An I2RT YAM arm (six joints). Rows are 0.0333 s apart.
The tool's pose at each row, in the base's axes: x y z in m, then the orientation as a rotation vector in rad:
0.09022 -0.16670 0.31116 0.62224 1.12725 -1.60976
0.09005 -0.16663 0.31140 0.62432 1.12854 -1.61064
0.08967 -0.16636 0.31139 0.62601 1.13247 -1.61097
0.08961 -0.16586 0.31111 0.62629 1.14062 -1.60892
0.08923 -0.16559 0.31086 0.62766 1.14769 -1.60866
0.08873 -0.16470 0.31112 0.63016 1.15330 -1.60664
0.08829 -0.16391 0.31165 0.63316 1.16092 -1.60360
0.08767 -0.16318 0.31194 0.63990 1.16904 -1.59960
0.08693 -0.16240 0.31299 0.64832 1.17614 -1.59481
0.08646 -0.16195 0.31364 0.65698 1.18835 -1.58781
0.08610 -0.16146 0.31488 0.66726 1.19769 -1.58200
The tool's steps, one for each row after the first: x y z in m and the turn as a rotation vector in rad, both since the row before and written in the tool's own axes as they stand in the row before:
-0.00017 -0.00025 0.00002 0.00086 0.00215 -0.00075
0.00002 -0.00036 -0.00030 -0.00083 0.00346 -0.00164
0.00003 0.00003 -0.00057 -0.00470 0.00500 -0.00211
0.00022 -0.00027 -0.00040 -0.00273 0.00512 -0.00272
-0.00043 -0.00059 -0.00076 -0.00245 0.00493 -0.00040
-0.00063 -0.00063 -0.00056 -0.00366 0.00643 -0.00044
-0.00033 -0.00070 -0.00063 -0.00262 0.00914 0.00102
-0.00095 -0.00109 -0.00040 -0.00177 0.00961 0.00252
-0.00057 -0.00069 -0.00023 -0.00511 0.01280 0.00179
-0.00112 -0.00080 -0.00004 -0.00240 0.01216 0.00264

